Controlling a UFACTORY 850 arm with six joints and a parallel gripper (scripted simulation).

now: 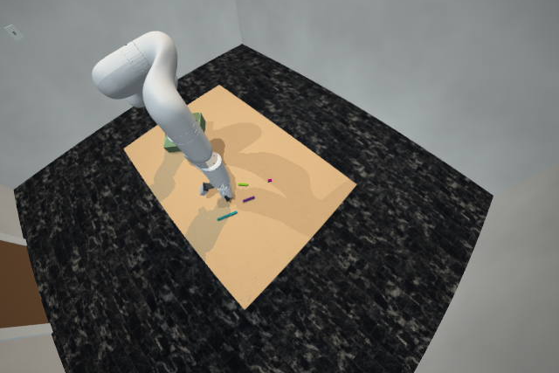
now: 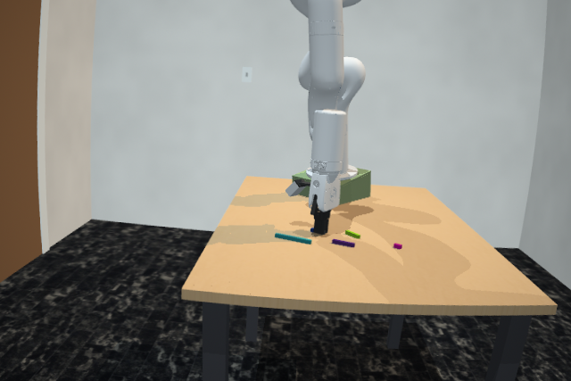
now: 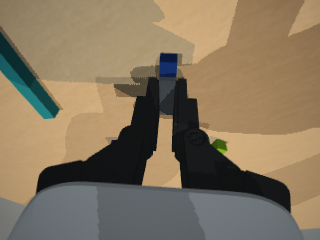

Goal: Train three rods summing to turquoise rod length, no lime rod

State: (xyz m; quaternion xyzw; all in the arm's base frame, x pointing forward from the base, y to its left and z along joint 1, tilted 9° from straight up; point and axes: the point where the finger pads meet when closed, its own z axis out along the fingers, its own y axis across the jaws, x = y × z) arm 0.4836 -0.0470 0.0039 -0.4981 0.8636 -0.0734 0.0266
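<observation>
My gripper is now 20 mm above the grey rod. Also, from my hand: purple rod: 80 mm ahead, 60 mm to the left, 20 mm below; lime rod: 90 mm to the left, 20 mm below; blue rod: 10 mm behind, 20 mm to the right, 20 mm below.
</observation>
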